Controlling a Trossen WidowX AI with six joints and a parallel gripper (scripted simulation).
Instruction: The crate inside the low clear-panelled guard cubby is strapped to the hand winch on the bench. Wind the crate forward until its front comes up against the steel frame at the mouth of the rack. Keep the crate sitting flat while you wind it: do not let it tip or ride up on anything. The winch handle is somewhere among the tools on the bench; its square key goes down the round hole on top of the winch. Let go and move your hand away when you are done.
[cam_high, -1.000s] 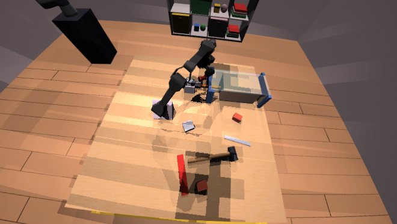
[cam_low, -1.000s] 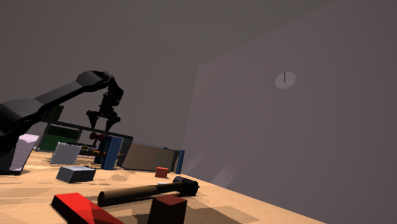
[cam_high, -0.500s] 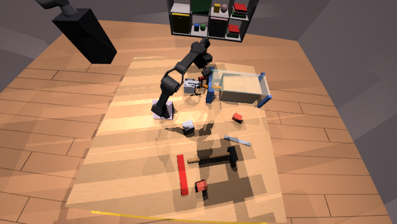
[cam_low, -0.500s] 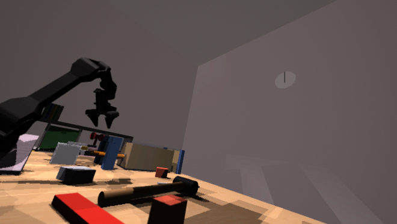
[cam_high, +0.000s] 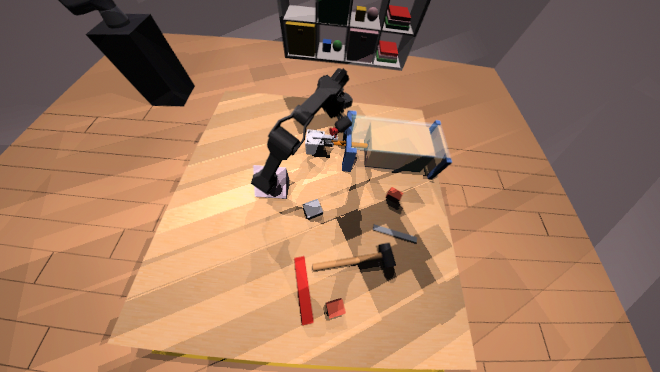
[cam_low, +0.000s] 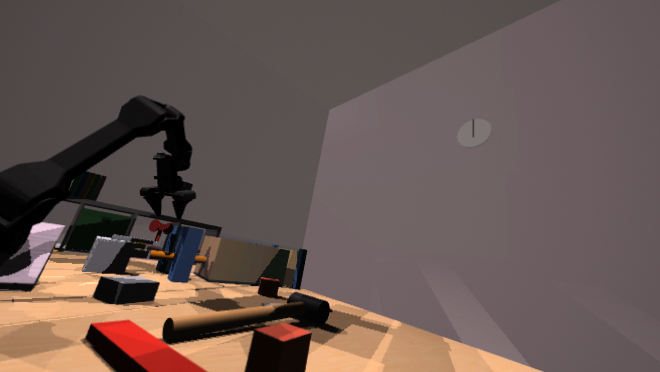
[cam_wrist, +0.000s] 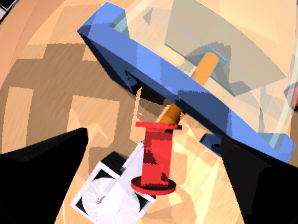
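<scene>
The red grip lies 1 cm behind my gripper tip, 1 cm to the right of it and 5 cm below it. The rest, counted from my gripper tip: blue steel frame: 5 cm ahead, 2 cm to the right, 8 cm below; then winch: 13 cm behind, 1 cm to the right, 15 cm below; then winch handle: 5 cm behind, 1 cm to the right, 8 cm below.
</scene>
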